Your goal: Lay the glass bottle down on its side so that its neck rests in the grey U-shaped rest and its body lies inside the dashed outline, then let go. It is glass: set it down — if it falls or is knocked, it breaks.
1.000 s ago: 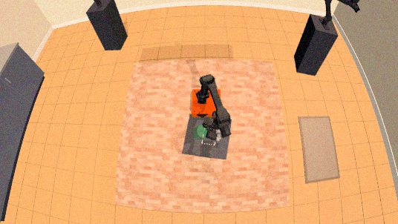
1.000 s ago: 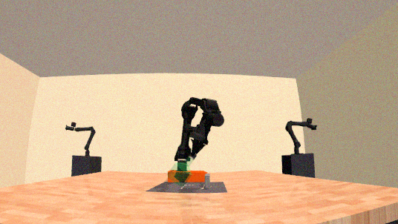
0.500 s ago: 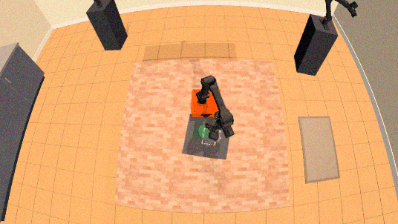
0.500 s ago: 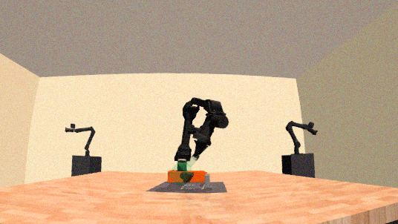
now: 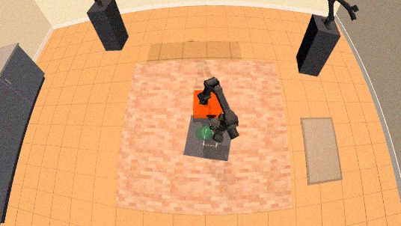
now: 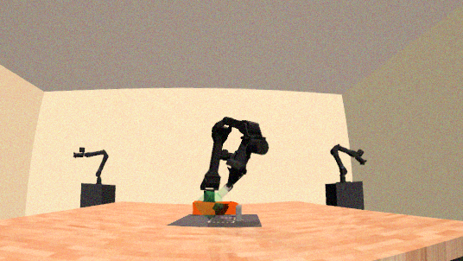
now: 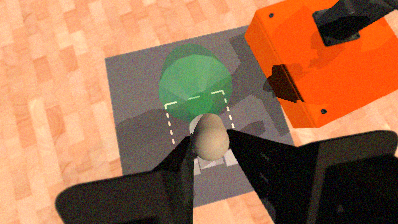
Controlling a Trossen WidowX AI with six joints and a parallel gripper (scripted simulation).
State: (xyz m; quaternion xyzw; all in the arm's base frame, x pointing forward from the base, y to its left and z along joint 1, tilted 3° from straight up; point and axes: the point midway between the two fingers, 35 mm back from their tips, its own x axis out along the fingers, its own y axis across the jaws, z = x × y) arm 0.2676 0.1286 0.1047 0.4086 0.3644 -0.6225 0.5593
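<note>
Now: gripper tip 4 cm to the left of the green glass bottle and 3 cm above it. Also, from my gripper tip: dark grey mat (4 cm to the right, 13 cm below).
</note>
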